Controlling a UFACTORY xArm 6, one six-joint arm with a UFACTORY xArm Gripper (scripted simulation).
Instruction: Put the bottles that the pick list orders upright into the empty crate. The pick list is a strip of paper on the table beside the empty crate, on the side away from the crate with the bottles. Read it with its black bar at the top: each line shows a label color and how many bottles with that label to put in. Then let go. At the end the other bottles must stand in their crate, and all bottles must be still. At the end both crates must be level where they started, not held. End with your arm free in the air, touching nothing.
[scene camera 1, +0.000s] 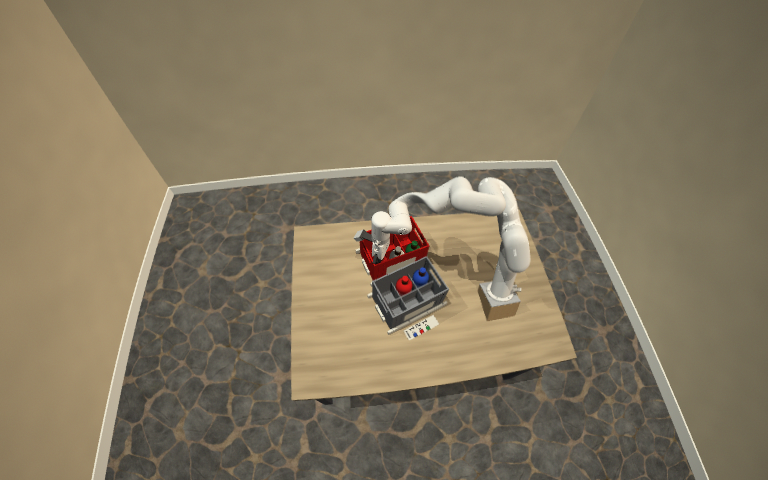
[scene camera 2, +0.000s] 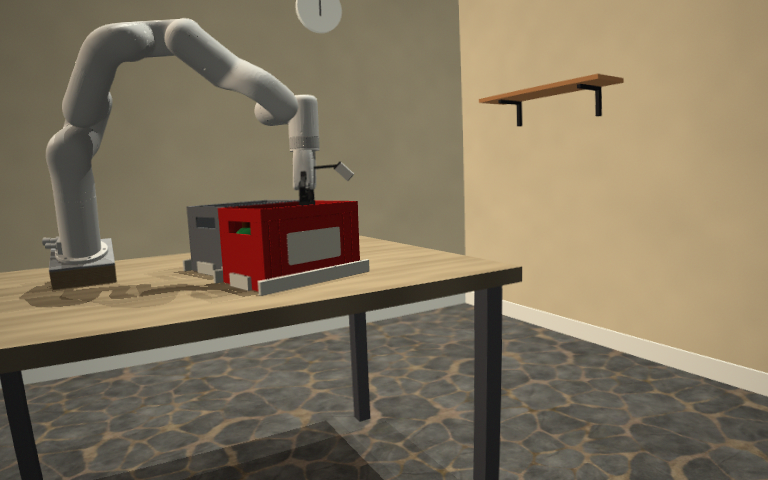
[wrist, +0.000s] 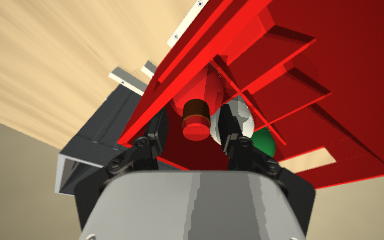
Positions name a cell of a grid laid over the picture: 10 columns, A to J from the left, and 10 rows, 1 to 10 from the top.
Observation:
In view: my gripper (scene camera 2: E5), a red crate (wrist: I5), a grey crate (wrist: C6), a red bottle (wrist: F5) and a white bottle (wrist: G5).
My gripper shows as well in the wrist view (wrist: F5).

